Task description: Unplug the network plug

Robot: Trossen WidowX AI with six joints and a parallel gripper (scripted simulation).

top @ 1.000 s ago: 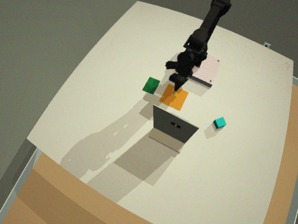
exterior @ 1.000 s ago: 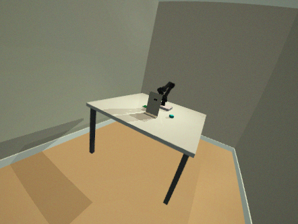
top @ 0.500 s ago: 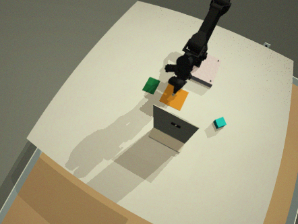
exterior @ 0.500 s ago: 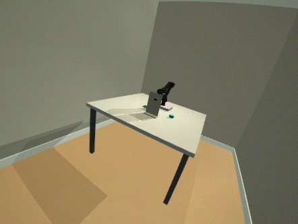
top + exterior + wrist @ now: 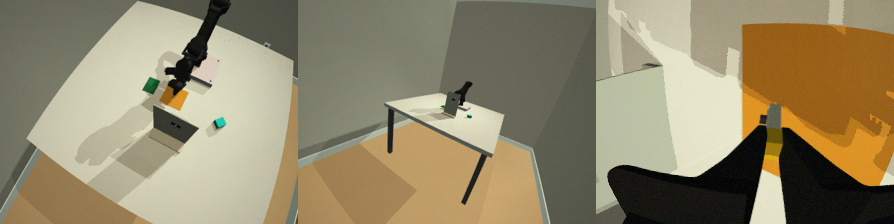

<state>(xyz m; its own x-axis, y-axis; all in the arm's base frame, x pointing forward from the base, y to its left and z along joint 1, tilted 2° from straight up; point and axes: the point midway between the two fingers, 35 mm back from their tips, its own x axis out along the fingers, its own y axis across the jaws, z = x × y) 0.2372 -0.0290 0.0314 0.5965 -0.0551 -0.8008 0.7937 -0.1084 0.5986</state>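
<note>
My gripper tip is now 40 mm above the orange marked square and 10 mm past it. Round my gripper tip: green flat square: 140 mm to the right, 40 mm below, 20 mm behind; grey upright panel: 200 mm ahead, 90 mm above, 70 mm to the left; yellow network plug: right at my gripper tip.
</note>
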